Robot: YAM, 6 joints.
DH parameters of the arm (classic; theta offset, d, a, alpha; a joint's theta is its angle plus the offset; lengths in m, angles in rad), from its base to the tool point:
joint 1: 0 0.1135 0.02 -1.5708
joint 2: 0 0 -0.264 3.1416
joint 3: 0.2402 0 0.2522 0
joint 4: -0.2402 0 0.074 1.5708
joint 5: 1.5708 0 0 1.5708
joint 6: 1.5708 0.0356 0 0
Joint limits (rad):
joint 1: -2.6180..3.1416
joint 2: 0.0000..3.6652
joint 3: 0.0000..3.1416
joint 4: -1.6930..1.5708
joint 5: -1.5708..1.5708
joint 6: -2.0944..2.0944
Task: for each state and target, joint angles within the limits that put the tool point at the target. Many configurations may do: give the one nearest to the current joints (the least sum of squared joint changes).
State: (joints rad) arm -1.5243 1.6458 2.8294 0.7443 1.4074 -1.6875
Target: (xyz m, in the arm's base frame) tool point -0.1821 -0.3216 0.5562
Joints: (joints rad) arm -1.9895 1.9547 2.2669 0.7768 1.5708 -1.6875
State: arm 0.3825 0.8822 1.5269 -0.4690 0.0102 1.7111
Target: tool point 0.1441 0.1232 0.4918
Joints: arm 0.6983 1.0246 1.4571 -0.4731 -0.0485 1.7111
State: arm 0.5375 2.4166 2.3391 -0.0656 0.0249 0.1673
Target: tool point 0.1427 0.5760 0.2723
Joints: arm 1.3266 2.5192 2.3750 -0.0328 -0.0217 0.1673
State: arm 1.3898 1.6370 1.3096 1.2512 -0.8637 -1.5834
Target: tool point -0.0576 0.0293 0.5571
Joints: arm 2.1537 0.9529 1.3059 1.4427 -1.1146 -1.5834
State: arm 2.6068 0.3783 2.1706 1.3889 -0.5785 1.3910
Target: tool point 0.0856 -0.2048 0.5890
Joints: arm 2.0672 0.7041 1.8551 1.4025 -0.6761 1.3910
